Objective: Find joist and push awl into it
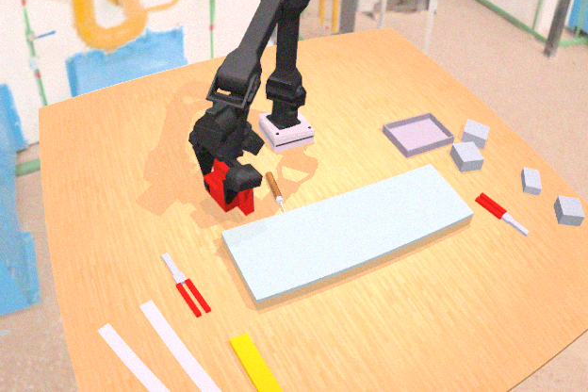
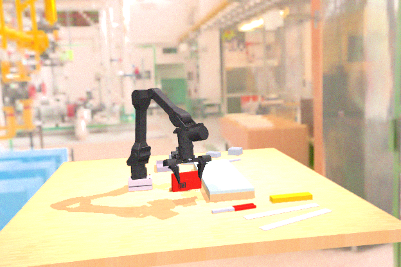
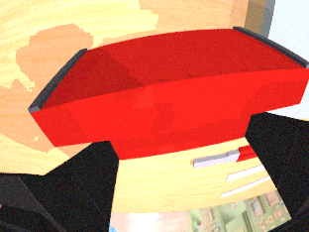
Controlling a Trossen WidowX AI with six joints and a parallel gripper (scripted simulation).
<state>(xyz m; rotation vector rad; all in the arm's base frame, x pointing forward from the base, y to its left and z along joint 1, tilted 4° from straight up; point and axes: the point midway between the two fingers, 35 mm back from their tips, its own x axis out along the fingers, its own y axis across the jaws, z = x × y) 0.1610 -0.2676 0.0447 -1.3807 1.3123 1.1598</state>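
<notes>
My gripper tip is 2 cm past the red stud finder and 1 cm to the right of it. Round my gripper tip: awl 2 cm ahead, 14 cm to the left, 7 cm below; then yellow strip 37 cm ahead, 14 cm to the right, 7 cm below; then lilac tray 3 cm ahead, 57 cm to the left, 6 cm below.
</notes>
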